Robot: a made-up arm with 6 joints.
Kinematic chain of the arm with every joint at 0, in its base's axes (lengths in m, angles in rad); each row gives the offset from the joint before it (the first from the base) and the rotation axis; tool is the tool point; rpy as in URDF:
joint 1: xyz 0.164 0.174 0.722 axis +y
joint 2: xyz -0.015 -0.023 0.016 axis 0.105 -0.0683 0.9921
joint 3: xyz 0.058 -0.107 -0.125 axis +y
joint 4: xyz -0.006 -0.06 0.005 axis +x
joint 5: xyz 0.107 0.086 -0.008 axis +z
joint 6: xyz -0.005 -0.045 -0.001 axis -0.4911 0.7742 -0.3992
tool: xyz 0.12 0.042 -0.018 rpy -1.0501 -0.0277 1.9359
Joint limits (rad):
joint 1: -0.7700..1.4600
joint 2: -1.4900..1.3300
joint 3: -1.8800..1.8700
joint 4: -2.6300..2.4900
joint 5: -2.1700..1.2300
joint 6: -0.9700..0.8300
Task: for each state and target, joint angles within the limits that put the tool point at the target. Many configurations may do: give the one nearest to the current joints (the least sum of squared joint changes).
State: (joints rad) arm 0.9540 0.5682 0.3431 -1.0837 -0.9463 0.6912
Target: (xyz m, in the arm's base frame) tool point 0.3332 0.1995 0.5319
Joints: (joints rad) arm 0.6314 1.0210 -0.1900 -1.3599 -1.3498 0.0313
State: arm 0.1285 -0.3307 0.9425 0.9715 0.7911 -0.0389
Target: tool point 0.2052 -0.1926 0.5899
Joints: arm 0.1455 -0.8040 0.9130 1.5381 0.7675 -0.3246
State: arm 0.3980 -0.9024 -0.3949 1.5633 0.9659 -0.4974
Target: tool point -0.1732 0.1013 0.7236
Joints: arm -0.2848 -1.4900 -1.0340 2.2959 1.2300 -0.6519
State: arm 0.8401 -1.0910 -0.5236 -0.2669 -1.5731 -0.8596
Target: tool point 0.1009 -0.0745 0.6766
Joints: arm 0.8041 -1.0197 0.2205 -0.6850 -1.4526 -0.9309
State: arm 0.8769 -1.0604 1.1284 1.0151 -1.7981 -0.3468
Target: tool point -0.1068 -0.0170 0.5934
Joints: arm 0.3643 -1.2777 1.3747 1.0744 -1.2780 -0.4984
